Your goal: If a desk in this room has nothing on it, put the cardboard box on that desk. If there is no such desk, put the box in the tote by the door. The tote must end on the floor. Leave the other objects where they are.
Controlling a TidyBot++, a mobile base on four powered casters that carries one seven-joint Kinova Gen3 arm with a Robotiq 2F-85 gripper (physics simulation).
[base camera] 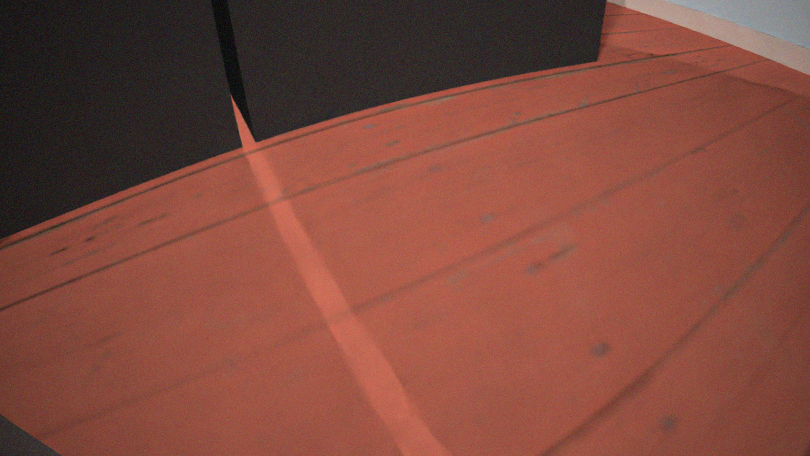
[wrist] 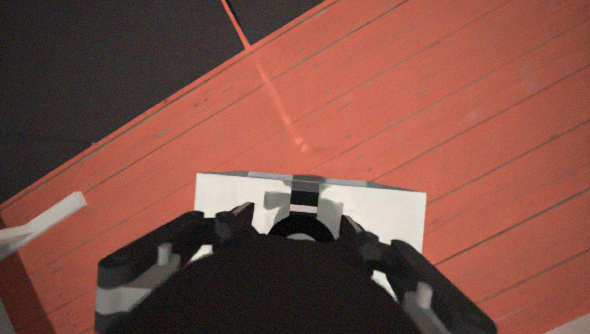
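My gripper is open in the wrist view, with nothing between its fingers. It hangs above the white top of my own base. The cardboard box and the tote do not show in the base camera view or the wrist view. Two large dark blocks stand side by side with a narrow gap between them, at the upper left of both views. I cannot tell whether they are desks, and I cannot make out what is on top of them.
Red plank floor lies in front of the dark blocks. A pale wall with a light skirting shows at the upper right of the base camera view. A white bar juts in at the left of the wrist view.
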